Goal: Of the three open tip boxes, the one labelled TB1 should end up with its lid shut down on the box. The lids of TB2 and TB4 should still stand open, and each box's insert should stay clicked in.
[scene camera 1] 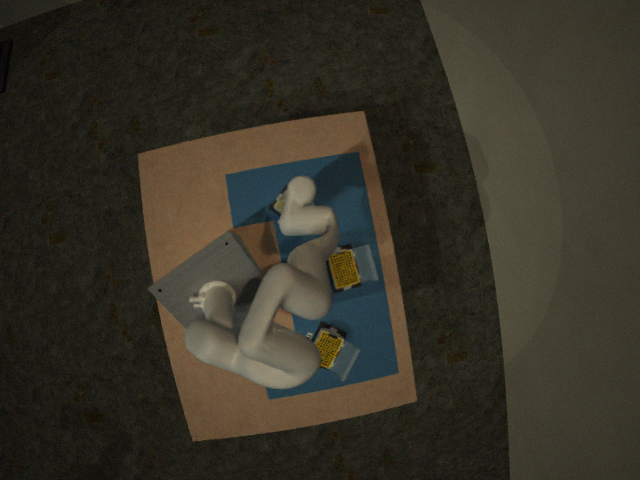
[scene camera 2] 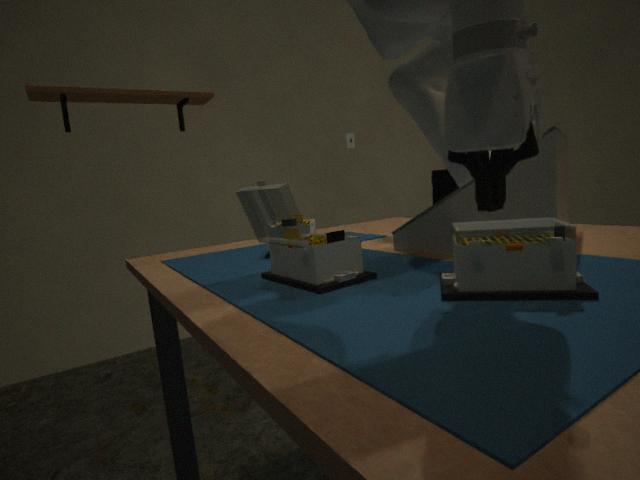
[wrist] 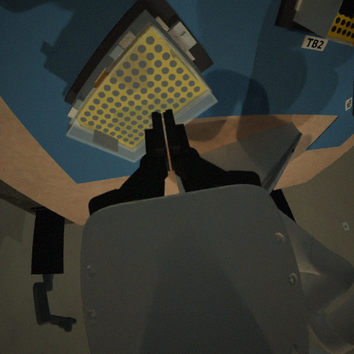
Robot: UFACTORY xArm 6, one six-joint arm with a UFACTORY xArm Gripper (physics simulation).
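Where they show: gripper, between the fingertips: (scene camera 2: 490,209); arm's base, origin of its link: (scene camera 1: 216,296).
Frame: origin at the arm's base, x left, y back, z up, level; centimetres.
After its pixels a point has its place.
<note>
The box nearest my gripper (scene camera 2: 490,206) @[x 26.3, y -28.2, z -2.4 cm] (wrist: 163,124) is a pale box (scene camera 1: 279,202) @[x 29.9, y -22.6, z -4.1 cm] (scene camera 2: 511,268) @[x 31.2, y -30.8, z -8.5 cm] on a black base. Its clear lid (scene camera 2: 516,224) @[x 29.6, y -27.8, z -4.1 cm] (wrist: 197,107) lies level over the yellow insert (wrist: 142,90); its label is hidden, and I cannot tell whether it is fully latched. My gripper is shut and empty, its tips a little above the lid in scene camera 2; the arm hides them in scene camera 1. TB2 (scene camera 1: 343,268) (scene camera 2: 316,260) (wrist: 315,15) has its lid (scene camera 1: 366,262) @[x 7.9, y -50.0, z -1.8 cm] open. The third box (scene camera 1: 329,348) @[x -21.2, y -36.1, z -6.1 cm] also has its lid (scene camera 1: 347,356) @[x -23.7, y -41.7, z -2.4 cm] open; its label is unreadable. Both yellow inserts sit in their boxes.
The boxes stand on a blue mat (scene camera 1: 361,330) @[x -17.0, y -48.6, z -11.8 cm] (scene camera 2: 361,330) @[x 29.0, y -49.0, z -11.8 cm] on a wooden table (scene camera 1: 180,196) @[x 36.5, y 14.8, z -12.1 cm] (scene camera 2: 289,377) @[x 33.2, y -58.1, z -12.1 cm]. A grey angular block (scene camera 1: 180,279) @[x 6.5, y 10.2, z 6.3 cm] (scene camera 2: 553,170) @[x 20.3, y -7.3, z 1.4 cm] (wrist: 250,150) stands beside the mat. The arm (scene camera 1: 305,248) @[x 12.7, y -28.9, z 39.2 cm] reaches over part of the mat. A shelf (scene camera 2: 118,96) hangs on the wall.
</note>
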